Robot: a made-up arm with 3 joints. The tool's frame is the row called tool.
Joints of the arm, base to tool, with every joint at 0 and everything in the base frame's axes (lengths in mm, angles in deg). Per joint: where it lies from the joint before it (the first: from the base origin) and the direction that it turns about. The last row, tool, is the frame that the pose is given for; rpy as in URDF.
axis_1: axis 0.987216 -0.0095 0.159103 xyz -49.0 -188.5 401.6
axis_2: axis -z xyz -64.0 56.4 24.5
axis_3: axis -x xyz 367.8 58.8 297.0
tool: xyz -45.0 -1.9 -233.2 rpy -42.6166 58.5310 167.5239
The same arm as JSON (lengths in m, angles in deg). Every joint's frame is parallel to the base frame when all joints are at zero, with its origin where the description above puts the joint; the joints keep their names.
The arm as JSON. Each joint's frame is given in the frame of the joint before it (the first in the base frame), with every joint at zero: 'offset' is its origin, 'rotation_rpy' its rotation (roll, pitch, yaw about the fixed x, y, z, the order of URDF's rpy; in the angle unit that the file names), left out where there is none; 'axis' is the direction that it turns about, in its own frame. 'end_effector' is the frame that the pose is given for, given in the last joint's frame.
{
  "length_unit": "m",
  "angle_unit": "deg",
  "chain": [
    {
      "id": "axis_1",
      "offset": [
        -0.049,
        -0.1885,
        0.4016
      ],
      "axis": [
        0.987216,
        -0.0095,
        0.159103
      ]
    },
    {
      "id": "axis_2",
      "offset": [
        -0.064,
        0.0564,
        0.0245
      ],
      "axis": [
        0.0,
        0.0,
        -1.0
      ]
    },
    {
      "id": "axis_3",
      "offset": [
        0.3678,
        0.0588,
        0.297
      ],
      "axis": [
        -1.0,
        0.0,
        0.0
      ]
    }
  ],
  "end_effector": {
    "offset": [
      -0.045,
      -0.0019,
      -0.2332
    ],
    "rotation_rpy": [
      -42.62,
      58.53,
      167.52
    ]
  }
}

